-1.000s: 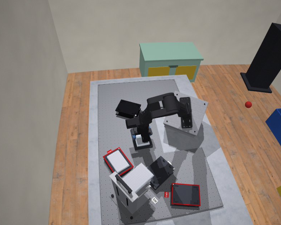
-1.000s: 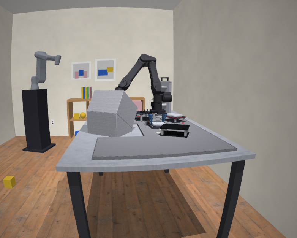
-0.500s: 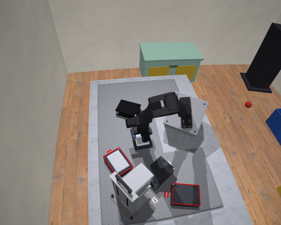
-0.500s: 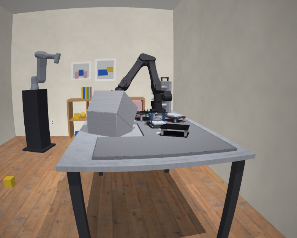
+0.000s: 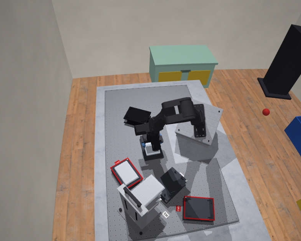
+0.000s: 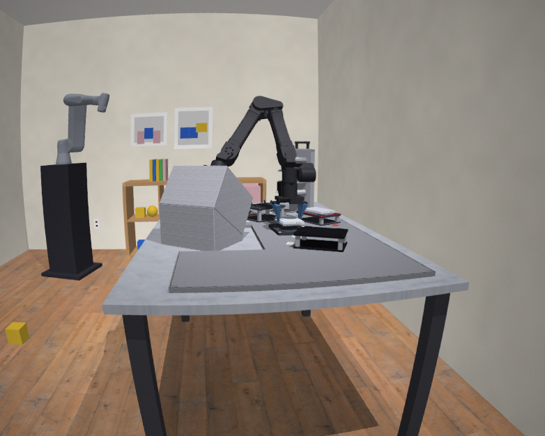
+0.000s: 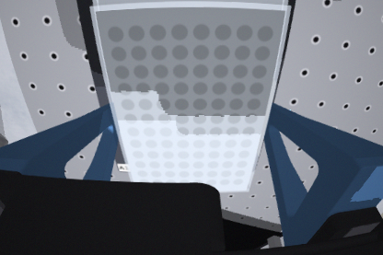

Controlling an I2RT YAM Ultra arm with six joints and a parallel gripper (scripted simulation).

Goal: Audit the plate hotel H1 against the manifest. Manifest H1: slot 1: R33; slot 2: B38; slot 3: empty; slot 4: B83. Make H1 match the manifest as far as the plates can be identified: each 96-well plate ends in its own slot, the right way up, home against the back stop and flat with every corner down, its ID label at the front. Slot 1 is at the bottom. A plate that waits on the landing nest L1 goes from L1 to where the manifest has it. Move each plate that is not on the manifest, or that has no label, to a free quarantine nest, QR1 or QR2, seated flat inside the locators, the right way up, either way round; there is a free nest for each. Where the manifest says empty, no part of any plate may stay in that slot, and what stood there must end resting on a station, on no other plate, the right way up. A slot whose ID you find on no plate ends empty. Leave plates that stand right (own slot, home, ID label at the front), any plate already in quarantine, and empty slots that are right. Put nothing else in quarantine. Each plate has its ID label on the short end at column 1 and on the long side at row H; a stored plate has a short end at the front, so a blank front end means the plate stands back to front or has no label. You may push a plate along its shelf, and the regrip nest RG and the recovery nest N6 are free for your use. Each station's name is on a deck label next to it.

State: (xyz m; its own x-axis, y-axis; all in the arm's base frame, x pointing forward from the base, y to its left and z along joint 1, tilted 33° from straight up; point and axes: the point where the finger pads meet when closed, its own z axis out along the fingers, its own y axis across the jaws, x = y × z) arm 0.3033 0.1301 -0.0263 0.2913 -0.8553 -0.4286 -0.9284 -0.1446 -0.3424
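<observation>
The flat dark nest N6 is 4 cm below my hand. Round my hand: quarantine nest QR1: 20 cm to the left, 13 cm ahead, 1 cm below; RG label: 19 cm behind, 17 cm to the left, 4 cm below; deck label N6: 10 cm to the right, 4 cm below, 3 cm ahead.
</observation>
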